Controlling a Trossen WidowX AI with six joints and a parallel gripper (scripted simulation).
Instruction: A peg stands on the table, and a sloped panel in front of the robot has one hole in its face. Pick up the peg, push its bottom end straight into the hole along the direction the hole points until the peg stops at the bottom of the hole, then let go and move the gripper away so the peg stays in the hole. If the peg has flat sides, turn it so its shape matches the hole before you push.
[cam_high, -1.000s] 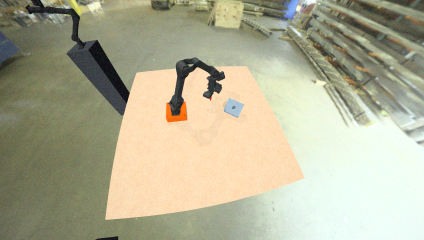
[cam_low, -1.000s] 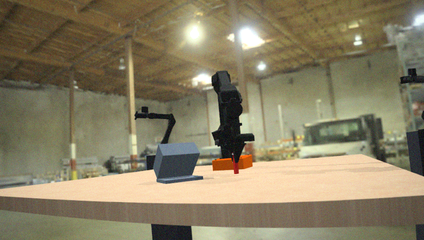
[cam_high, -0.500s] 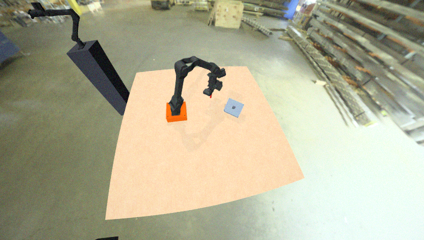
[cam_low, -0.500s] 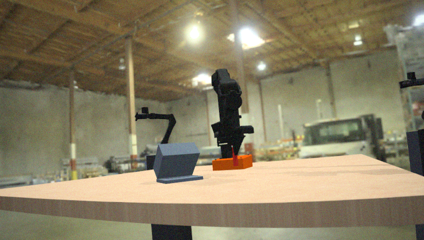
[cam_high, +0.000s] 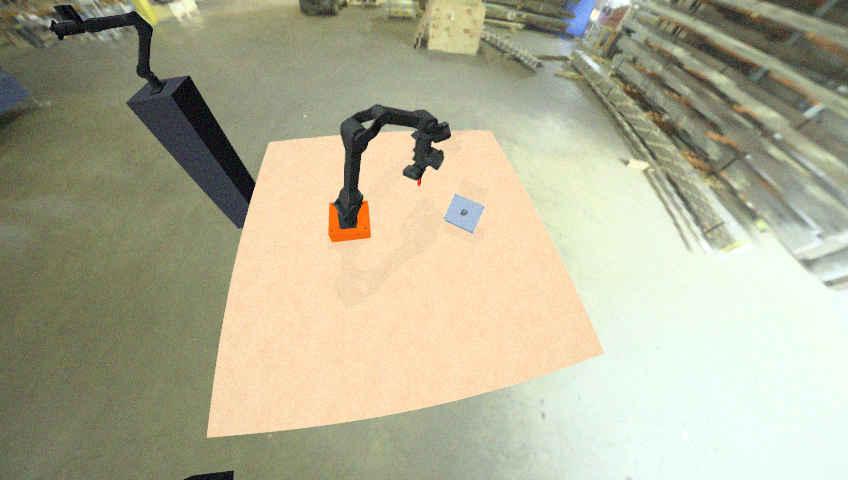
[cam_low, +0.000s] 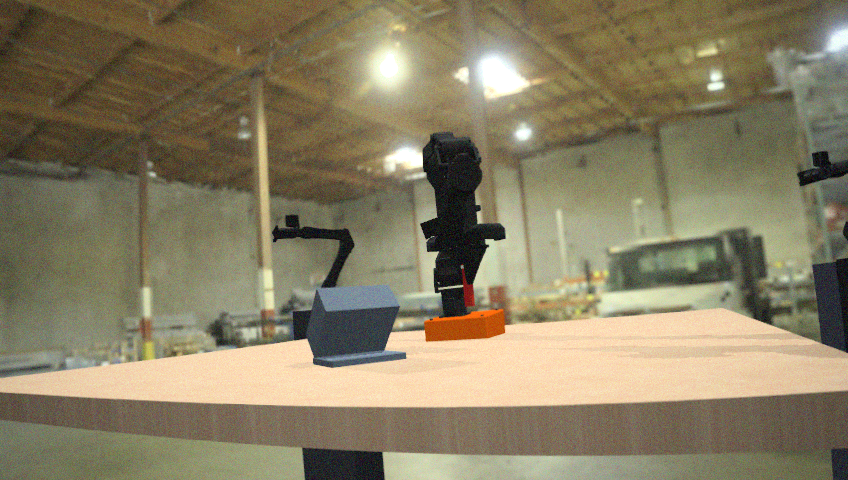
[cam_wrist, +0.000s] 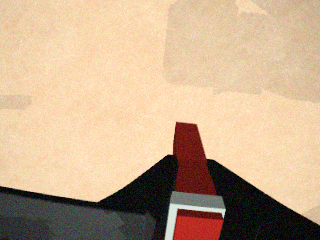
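Right now the blue-grey sloped panel is 160 mm to the right of my gripper tip, 150 mm ahead of it and 50 mm below it. The rest, counted from my gripper tip: red peg (20 mm above).
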